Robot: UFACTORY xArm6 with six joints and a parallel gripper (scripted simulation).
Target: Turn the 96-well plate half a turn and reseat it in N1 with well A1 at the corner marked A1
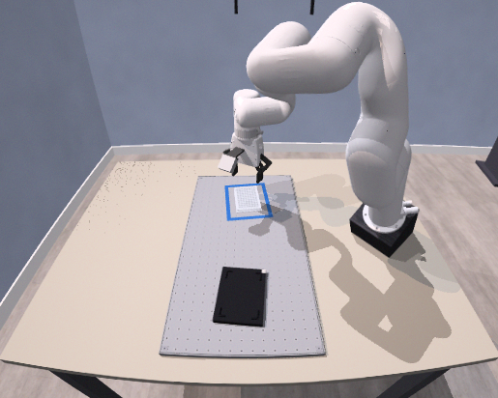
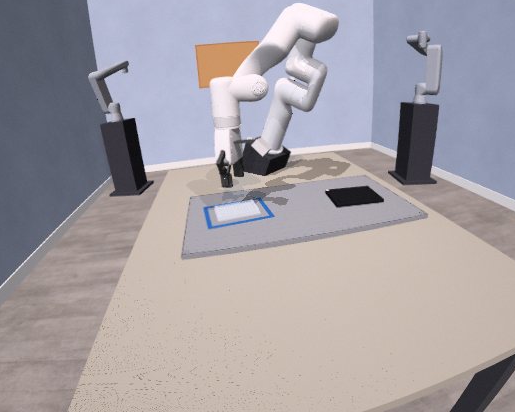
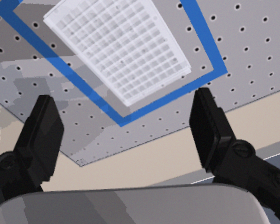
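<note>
The 96-well plate is 10 cm below my hand. From my hand the other things lie so: white A1 mark: 30 cm to the left, 11 cm behind, 10 cm below; then black plate nest N1: 38 cm to the left, 10 cm below, 7 cm behind.
</note>
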